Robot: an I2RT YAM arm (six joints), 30 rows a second.
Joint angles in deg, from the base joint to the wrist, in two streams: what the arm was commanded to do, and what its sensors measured. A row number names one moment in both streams.
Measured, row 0: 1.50 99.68 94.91 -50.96 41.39 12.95
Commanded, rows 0 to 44: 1.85 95.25 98.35 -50.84 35.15 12.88; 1.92 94.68 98.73 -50.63 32.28 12.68; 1.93 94.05 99.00 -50.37 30.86 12.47; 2.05 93.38 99.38 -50.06 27.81 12.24; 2.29 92.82 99.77 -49.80 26.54 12.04; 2.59 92.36 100.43 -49.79 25.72 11.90; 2.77 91.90 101.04 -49.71 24.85 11.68; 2.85 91.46 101.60 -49.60 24.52 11.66; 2.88 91.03 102.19 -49.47 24.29 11.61; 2.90 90.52 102.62 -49.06 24.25 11.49; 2.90 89.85 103.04 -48.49 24.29 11.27; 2.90 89.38 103.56 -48.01 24.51 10.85; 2.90 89.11 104.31 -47.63 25.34 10.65; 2.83 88.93 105.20 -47.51 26.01 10.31; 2.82 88.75 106.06 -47.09 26.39 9.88; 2.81 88.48 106.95 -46.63 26.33 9.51; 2.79 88.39 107.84 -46.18 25.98 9.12; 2.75 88.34 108.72 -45.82 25.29 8.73; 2.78 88.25 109.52 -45.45 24.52 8.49; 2.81 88.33 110.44 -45.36 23.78 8.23; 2.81 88.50 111.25 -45.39 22.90 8.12; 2.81 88.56 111.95 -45.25 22.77 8.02; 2.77 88.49 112.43 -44.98 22.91 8.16; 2.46 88.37 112.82 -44.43 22.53 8.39; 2.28 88.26 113.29 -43.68 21.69 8.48; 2.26 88.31 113.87 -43.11 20.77 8.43; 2.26 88.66 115.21 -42.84 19.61 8.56; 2.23 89.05 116.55 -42.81 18.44 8.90; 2.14 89.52 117.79 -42.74 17.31 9.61; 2.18 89.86 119.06 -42.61 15.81 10.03; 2.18 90.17 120.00 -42.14 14.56 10.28; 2.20 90.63 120.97 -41.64 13.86 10.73; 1.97 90.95 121.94 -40.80 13.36 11.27; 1.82 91.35 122.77 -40.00 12.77 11.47; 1.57 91.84 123.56 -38.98 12.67 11.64; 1.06 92.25 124.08 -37.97 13.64 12.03; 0.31 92.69 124.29 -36.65 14.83 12.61; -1.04 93.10 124.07 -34.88 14.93 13.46; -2.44 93.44 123.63 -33.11 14.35 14.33; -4.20 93.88 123.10 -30.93 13.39 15.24; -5.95 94.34 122.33 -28.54 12.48 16.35; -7.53 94.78 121.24 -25.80 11.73 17.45; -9.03 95.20 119.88 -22.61 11.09 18.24; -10.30 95.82 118.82 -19.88 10.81 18.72; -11.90 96.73 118.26 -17.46 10.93 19.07
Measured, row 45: -7.42 93.76 121.08 -29.54 12.82 15.18
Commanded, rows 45 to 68: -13.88 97.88 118.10 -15.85 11.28 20.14; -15.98 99.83 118.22 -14.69 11.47 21.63; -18.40 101.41 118.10 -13.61 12.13 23.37; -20.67 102.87 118.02 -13.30 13.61 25.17; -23.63 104.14 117.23 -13.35 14.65 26.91; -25.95 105.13 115.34 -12.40 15.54 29.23; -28.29 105.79 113.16 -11.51 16.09 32.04; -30.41 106.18 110.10 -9.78 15.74 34.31; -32.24 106.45 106.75 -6.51 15.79 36.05; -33.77 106.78 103.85 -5.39 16.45 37.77; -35.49 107.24 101.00 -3.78 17.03 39.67; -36.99 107.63 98.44 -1.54 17.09 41.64; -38.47 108.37 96.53 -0.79 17.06 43.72; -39.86 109.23 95.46 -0.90 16.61 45.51; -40.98 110.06 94.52 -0.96 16.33 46.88; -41.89 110.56 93.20 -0.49 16.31 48.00; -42.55 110.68 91.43 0.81 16.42 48.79; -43.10 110.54 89.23 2.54 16.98 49.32; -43.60 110.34 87.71 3.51 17.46 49.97; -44.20 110.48 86.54 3.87 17.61 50.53; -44.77 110.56 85.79 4.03 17.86 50.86; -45.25 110.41 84.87 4.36 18.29 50.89; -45.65 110.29 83.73 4.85 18.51 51.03; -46.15 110.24 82.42 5.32 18.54 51.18
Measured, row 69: -44.80 111.83 85.36 -0.91 16.19 47.70
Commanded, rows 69 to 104: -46.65 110.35 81.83 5.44 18.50 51.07; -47.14 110.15 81.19 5.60 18.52 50.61; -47.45 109.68 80.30 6.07 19.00 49.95; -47.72 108.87 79.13 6.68 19.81 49.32; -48.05 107.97 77.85 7.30 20.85 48.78; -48.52 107.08 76.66 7.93 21.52 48.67; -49.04 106.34 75.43 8.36 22.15 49.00; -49.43 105.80 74.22 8.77 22.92 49.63; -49.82 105.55 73.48 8.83 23.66 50.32; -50.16 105.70 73.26 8.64 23.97 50.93; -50.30 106.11 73.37 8.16 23.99 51.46; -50.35 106.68 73.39 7.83 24.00 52.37; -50.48 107.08 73.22 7.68 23.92 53.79; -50.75 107.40 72.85 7.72 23.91 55.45; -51.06 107.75 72.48 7.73 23.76 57.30; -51.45 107.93 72.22 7.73 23.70 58.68; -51.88 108.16 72.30 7.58 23.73 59.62; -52.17 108.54 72.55 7.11 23.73 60.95; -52.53 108.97 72.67 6.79 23.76 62.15; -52.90 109.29 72.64 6.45 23.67 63.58; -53.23 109.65 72.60 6.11 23.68 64.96; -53.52 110.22 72.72 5.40 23.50 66.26; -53.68 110.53 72.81 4.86 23.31 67.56; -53.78 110.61 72.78 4.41 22.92 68.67; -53.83 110.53 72.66 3.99 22.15 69.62; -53.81 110.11 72.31 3.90 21.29 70.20; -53.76 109.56 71.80 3.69 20.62 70.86; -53.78 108.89 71.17 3.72 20.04 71.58; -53.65 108.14 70.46 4.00 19.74 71.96; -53.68 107.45 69.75 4.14 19.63 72.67; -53.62 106.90 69.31 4.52 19.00 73.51; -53.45 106.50 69.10 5.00 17.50 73.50; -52.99 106.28 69.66 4.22 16.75 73.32; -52.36 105.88 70.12 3.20 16.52 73.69; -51.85 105.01 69.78 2.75 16.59 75.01; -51.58 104.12 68.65 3.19 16.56 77.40
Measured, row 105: -53.06 108.71 69.84 3.33 17.39 71.42
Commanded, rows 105 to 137: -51.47 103.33 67.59 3.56 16.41 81.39; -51.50 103.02 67.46 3.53 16.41 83.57; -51.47 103.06 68.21 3.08 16.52 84.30; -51.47 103.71 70.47 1.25 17.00 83.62; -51.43 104.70 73.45 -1.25 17.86 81.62; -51.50 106.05 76.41 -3.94 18.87 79.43; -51.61 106.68 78.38 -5.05 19.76 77.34; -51.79 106.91 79.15 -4.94 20.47 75.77; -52.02 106.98 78.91 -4.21 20.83 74.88; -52.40 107.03 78.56 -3.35 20.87 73.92; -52.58 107.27 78.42 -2.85 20.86 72.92; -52.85 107.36 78.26 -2.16 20.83 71.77; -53.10 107.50 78.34 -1.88 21.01 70.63; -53.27 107.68 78.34 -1.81 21.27 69.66; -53.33 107.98 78.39 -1.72 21.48 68.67; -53.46 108.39 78.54 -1.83 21.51 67.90; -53.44 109.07 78.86 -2.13 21.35 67.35; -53.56 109.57 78.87 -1.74 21.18 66.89; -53.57 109.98 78.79 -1.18 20.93 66.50; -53.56 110.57 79.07 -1.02 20.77 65.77; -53.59 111.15 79.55 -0.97 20.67 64.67; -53.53 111.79 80.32 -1.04 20.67 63.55; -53.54 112.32 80.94 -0.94 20.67 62.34; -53.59 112.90 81.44 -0.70 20.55 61.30; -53.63 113.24 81.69 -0.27 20.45 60.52; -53.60 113.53 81.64 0.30 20.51 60.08; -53.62 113.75 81.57 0.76 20.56 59.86; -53.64 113.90 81.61 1.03 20.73 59.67; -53.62 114.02 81.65 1.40 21.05 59.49; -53.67 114.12 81.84 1.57 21.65 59.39; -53.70 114.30 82.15 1.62 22.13 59.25; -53.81 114.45 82.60 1.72 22.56 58.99; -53.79 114.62 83.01 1.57 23.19 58.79
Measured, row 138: -53.28 113.82 80.38 -0.84 19.55 61.17
